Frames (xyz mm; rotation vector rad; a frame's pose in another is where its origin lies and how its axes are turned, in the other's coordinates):
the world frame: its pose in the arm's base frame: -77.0 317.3 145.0 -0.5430 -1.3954 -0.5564
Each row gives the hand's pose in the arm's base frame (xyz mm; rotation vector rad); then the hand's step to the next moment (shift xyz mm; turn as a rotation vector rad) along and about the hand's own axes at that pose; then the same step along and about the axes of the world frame.
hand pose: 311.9 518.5 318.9 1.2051 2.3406 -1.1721
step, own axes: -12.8 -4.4 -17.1 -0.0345 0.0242 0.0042
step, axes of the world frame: 20.6 7.1 -0.3 0.0072 0.0147 -0.0390
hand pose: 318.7 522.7 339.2 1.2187 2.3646 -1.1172
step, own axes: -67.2 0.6 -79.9 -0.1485 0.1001 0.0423
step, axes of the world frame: 92.4 45.6 -16.9 0.0172 0.0455 -0.1775
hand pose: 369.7 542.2 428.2 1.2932 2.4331 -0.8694
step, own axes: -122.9 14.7 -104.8 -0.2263 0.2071 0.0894
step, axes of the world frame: 143.5 45.1 -60.7 -0.0109 0.1048 -0.3016
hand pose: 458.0 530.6 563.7 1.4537 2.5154 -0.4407
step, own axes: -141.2 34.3 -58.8 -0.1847 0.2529 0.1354
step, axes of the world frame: 106.7 3.1 -114.8 -0.0737 0.1493 -0.2978
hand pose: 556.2 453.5 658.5 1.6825 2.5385 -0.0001
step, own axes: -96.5 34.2 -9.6 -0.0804 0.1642 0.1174
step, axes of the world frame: 28.5 -12.8 -98.0 -0.0829 0.1157 -0.1642
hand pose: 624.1 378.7 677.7 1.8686 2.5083 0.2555
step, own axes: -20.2 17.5 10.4 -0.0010 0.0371 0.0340
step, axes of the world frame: -7.1 5.8 -27.2 -0.0256 0.0366 -0.0232
